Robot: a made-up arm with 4 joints. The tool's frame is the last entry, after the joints. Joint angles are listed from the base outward. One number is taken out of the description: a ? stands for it. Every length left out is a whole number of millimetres.
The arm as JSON. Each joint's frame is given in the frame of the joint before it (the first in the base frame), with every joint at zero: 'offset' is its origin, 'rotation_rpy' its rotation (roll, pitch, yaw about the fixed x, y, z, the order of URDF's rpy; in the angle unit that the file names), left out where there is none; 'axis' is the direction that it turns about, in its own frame. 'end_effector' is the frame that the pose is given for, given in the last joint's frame.
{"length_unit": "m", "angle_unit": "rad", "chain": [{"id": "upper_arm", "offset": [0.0, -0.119, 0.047], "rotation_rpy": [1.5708, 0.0, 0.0], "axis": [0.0, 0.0, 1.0]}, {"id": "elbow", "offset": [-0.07, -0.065, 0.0], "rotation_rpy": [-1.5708, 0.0, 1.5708], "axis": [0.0, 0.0, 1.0]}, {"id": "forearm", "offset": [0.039, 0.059, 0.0], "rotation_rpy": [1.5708, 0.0, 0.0], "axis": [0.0, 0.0, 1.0]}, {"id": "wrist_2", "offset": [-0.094, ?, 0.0], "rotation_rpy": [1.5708, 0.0, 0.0], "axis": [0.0, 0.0, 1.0]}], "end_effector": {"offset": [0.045, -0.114, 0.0], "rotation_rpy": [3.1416, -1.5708, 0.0]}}
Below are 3 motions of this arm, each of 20 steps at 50 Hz.
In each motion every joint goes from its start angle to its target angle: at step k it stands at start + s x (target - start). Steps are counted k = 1, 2, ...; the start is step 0. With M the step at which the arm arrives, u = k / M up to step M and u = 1 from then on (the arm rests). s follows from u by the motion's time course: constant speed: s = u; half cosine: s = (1 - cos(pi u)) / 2; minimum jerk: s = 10 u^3 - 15 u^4 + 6 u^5.
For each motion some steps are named. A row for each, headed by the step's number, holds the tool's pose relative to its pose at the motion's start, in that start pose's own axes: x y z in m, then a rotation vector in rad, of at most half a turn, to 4 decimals.
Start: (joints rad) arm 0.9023 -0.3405 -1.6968 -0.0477
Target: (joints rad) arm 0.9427 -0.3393 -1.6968 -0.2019
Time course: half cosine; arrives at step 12
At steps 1, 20:
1: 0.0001 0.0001 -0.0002 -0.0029 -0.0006 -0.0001
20: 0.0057 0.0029 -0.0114 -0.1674 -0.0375 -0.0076

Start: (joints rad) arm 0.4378 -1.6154 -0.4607 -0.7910
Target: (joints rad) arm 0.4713 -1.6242 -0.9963 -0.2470
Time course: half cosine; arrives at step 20
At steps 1, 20:
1: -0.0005 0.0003 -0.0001 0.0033 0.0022 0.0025
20: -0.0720 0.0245 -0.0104 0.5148 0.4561 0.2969

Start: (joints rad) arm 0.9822 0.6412 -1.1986 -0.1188
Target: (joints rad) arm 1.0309 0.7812 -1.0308 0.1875
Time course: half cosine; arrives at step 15
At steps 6, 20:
6: 0.0125 -0.0146 0.0239 0.0964 -0.0679 -0.0532
20: 0.0263 -0.0455 0.0679 0.2716 -0.2098 -0.1332

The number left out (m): -0.197
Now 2 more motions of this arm.
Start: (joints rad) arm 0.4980 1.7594 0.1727 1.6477
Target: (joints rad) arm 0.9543 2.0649 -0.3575 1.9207
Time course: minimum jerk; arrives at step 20
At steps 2, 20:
2: 0.0004 -0.0011 0.0006 -0.0009 -0.0037 -0.0050
20: -0.0269 -0.1127 0.0975 -0.0062 -0.5957 -0.5554

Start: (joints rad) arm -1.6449 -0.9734 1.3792 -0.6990
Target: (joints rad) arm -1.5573 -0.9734 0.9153 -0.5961
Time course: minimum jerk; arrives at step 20
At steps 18, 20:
18: -0.0701 0.0412 -0.0283 0.1665 0.3100 0.2719
20: -0.0708 0.0414 -0.0284 0.1679 0.3128 0.2742

